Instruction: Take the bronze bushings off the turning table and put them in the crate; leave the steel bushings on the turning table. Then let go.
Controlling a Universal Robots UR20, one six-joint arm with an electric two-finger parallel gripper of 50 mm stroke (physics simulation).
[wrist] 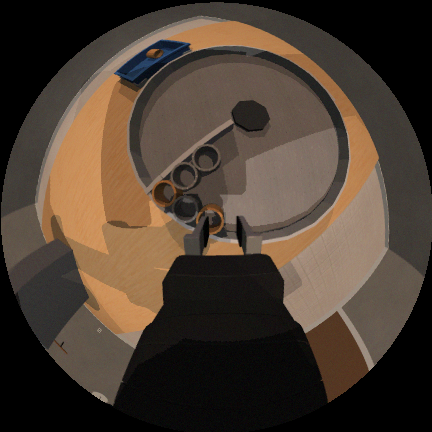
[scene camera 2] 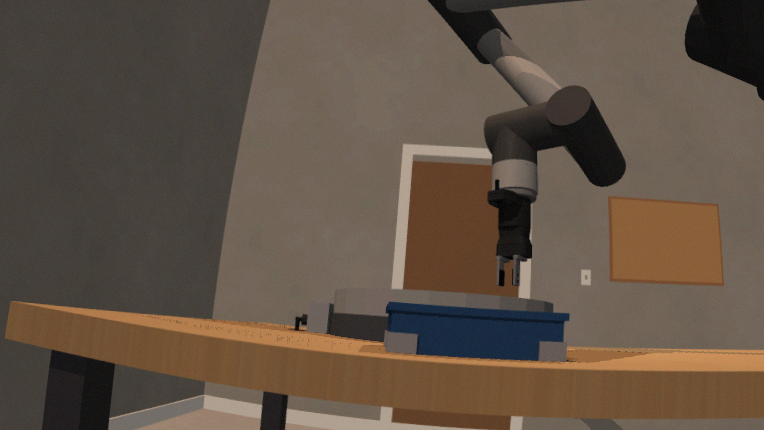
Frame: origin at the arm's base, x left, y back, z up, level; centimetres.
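Where they show: gripper, fingertip midpoint: [wrist: 222,225] [scene camera 2: 507,285].
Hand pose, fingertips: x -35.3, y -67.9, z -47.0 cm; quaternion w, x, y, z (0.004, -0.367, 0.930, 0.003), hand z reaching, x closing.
Note:
Each offset is from my fingertips to the top centre of the thing. "spot": to the spot under its first point.
The gripper [scene camera 2: 508,284] [wrist: 223,227] is open and empty, pointing down above the turning table [scene camera 2: 363,301] [wrist: 295,175]. In the wrist view a bronze bushing {dx +0.9, dy +1.6, dz -3.9 cm} [wrist: 211,206] stands near the table's rim, partly behind the left finger. Another bronze bushing {dx +8.5, dy +3.0, dz -3.9 cm} [wrist: 163,205] stands at the left, at the outer end of the row along the guide bar. Steel bushings stand beside it: one {dx +7.8, dy -0.8, dz -3.9 cm} [wrist: 173,176] in the middle of the row, one {dx +7.1, dy -4.6, dz -3.9 cm} [wrist: 219,158] at its inner end, and one {dx +4.6, dy +2.7, dz -3.9 cm} [wrist: 198,206] between the two bronze ones. The blue crate {dx +44.2, dy -20.0, dz -8.0 cm} [scene camera 2: 475,332] [wrist: 184,47] holds a bronze bushing {dx +46.8, dy -23.2, dz -8.7 cm} [wrist: 155,52] lying on its side.
A pale guide bar [wrist: 192,152] runs from the dark hub {dx +7.6, dy -15.6, dz -6.9 cm} [wrist: 250,115] to the turning table's rim. The turning table has a raised rim. The crate stands close outside it on the wooden table [scene camera 2: 320,357] [wrist: 75,175], held by grey corner blocks {spot: dx +51.0, dy -28.3, dz -11.9 cm} [scene camera 2: 400,342].

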